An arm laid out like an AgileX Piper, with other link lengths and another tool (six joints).
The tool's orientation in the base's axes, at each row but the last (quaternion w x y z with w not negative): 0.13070 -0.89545 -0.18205 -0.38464; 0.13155 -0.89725 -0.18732 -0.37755; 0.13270 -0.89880 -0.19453 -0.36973; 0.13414 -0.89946 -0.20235 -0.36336; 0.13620 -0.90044 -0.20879 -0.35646; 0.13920 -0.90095 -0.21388 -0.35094; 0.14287 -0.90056 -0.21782 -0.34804; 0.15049 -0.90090 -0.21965 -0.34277; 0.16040 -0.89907 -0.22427 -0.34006
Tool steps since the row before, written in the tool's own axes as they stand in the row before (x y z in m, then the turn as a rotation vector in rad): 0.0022 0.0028 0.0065 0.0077 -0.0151 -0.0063; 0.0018 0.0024 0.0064 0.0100 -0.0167 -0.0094; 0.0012 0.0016 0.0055 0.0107 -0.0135 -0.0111; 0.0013 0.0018 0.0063 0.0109 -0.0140 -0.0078; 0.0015 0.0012 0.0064 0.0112 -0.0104 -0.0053; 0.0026 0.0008 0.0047 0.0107 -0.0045 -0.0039; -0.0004 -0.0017 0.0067 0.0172 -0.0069 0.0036; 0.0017 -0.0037 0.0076 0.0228 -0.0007 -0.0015; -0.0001 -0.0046 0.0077 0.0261 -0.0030 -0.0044
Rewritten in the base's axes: 0.0068 0.0004 -0.0030 -0.0056 0.0130 0.0113; 0.0062 0.0007 -0.0033 -0.0067 0.0138 0.0152; 0.0049 0.0010 -0.0031 -0.0059 0.0104 0.0166; 0.0055 0.0012 -0.0037 -0.0040 0.0122 0.0145; 0.0053 0.0019 -0.0036 -0.0006 0.0101 0.0126; 0.0048 0.0019 -0.0016 0.0027 0.0054 0.0106; 0.0027 0.0041 -0.0049 0.0100 0.0125 0.0100; 0.0035 0.0069 -0.0039 0.0141 0.0066 0.0168; 0.0017 0.0073 -0.0050 0.0135 0.0083 0.0214
